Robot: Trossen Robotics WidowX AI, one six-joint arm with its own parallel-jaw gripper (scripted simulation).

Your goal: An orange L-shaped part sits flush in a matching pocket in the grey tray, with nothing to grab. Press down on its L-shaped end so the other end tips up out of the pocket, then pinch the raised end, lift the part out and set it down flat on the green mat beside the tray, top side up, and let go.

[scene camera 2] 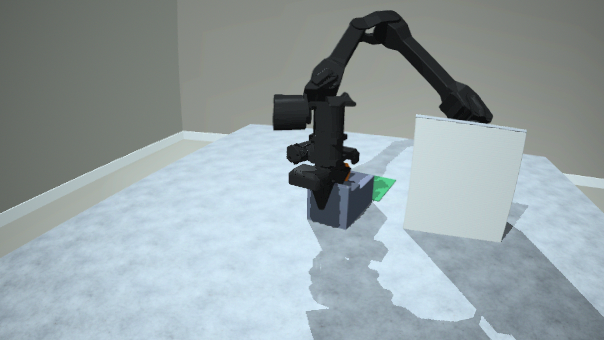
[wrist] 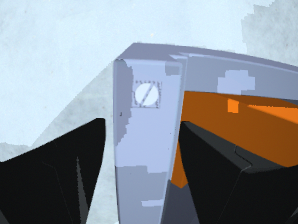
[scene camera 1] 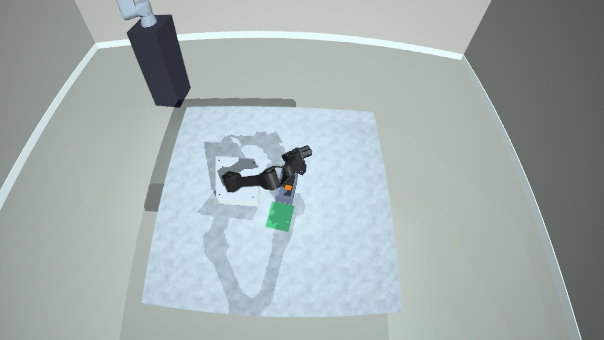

Path:
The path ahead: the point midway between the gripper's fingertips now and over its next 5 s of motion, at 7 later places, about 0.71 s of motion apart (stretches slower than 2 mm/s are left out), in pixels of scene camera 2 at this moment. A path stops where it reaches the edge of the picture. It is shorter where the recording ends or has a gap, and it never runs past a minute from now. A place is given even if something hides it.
My gripper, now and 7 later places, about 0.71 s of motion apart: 325, 205; 327, 163; 329, 150; 339, 145; 338, 165; 338, 175; 340, 162; 340, 146

